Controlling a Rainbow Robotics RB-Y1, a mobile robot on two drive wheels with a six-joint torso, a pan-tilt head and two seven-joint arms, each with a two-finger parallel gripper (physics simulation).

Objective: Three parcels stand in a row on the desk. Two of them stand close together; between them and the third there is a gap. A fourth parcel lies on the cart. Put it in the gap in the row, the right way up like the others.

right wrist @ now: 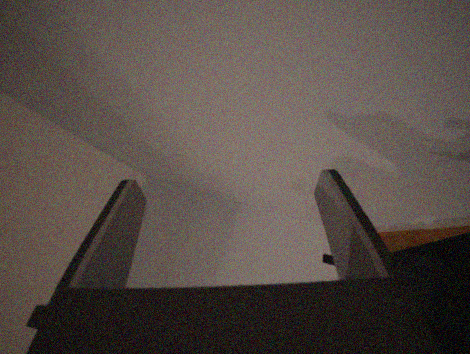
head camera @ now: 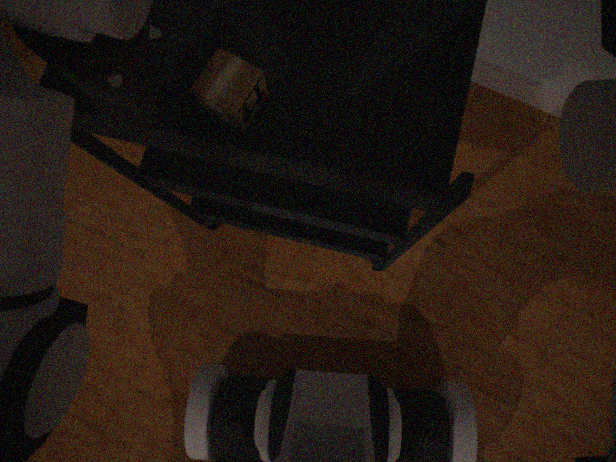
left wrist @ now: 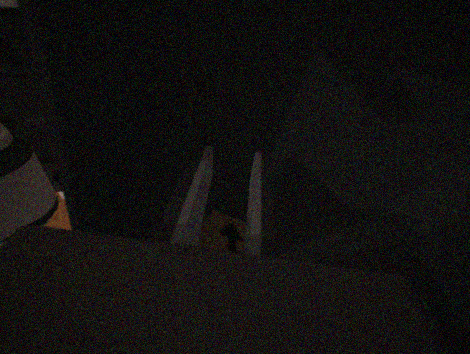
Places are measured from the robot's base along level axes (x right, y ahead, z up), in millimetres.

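Pixels of known places: left gripper, between the fingertips: (head camera: 150,92) (left wrist: 232,163); right gripper, between the fingertips: (right wrist: 228,186).
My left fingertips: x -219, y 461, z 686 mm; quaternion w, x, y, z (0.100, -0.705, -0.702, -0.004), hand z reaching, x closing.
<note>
Behind a point stands the place of what it marks.
A brown cardboard parcel (head camera: 227,85) @(x -124, y 457, z 717 mm) (left wrist: 214,232) @(x -161, y 453, z 683 mm) rests on the dark top of the cart (head camera: 350,90) @(x 4, y 483, z 663 mm), turned at an angle in the head view, with black markings on one side. In the left wrist view it shows low between my left fingers, partly hidden by them and the gripper body, and a black arrow on it points up the picture. My left gripper (left wrist: 232,163) @(x -219, y 461, z 686 mm) is nearly closed, with a narrow gap and nothing held. My right gripper (right wrist: 228,186) @(x 169, y 598, z 976 mm) is wide open and empty, over a pale surface. The desk's row of parcels is not recognizable in these views.
The cart's dark handle (head camera: 425,222) @(x 97, y 340, z 634 mm) juts out towards my base over the wooden floor (head camera: 115,225) @(x -582, y 415, z 0 mm). My left arm (head camera: 30,190) @(x -190, y 294, z 897 mm) is at the left edge of the head view, my right arm (head camera: 590,135) @(x 140, y 342, z 903 mm) at the right. The scene is dark and grainy.
</note>
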